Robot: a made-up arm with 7 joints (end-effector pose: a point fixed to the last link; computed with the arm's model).
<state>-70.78 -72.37 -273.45 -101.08 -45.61 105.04 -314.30</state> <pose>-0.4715 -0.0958 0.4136 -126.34 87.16 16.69</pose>
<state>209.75 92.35 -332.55 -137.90 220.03 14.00 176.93</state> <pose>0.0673 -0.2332 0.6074 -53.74 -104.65 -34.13</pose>
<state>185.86 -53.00 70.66 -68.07 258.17 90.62 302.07</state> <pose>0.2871 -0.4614 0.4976 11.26 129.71 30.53</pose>
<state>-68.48 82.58 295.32 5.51 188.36 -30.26 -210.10</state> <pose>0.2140 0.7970 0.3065 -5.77 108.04 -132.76</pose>
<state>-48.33 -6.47 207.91 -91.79 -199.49 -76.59 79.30</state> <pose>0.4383 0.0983 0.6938 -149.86 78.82 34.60</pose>
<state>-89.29 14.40 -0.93 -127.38 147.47 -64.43 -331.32</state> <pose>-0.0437 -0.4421 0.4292 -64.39 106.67 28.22</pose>
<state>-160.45 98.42 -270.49 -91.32 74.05 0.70 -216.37</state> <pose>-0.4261 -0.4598 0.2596 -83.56 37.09 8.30</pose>
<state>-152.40 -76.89 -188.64 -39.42 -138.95 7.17 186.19</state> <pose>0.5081 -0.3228 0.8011 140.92 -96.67 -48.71</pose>
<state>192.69 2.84 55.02 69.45 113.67 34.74 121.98</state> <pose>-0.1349 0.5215 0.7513 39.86 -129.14 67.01</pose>
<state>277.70 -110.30 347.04 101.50 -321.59 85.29 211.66</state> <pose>-0.0156 -0.2097 0.6631 5.49 -115.39 50.83</pose>
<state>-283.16 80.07 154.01 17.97 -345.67 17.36 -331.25</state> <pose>0.0915 -0.7499 0.6159 -108.12 -86.98 -39.19</pose>
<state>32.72 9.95 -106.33 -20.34 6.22 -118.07 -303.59</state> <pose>0.0087 -0.2977 0.8264 -41.99 7.63 -48.95</pose>
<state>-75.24 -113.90 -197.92 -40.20 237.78 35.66 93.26</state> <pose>-0.2515 -0.7212 0.3662 -117.67 61.45 31.98</pose>
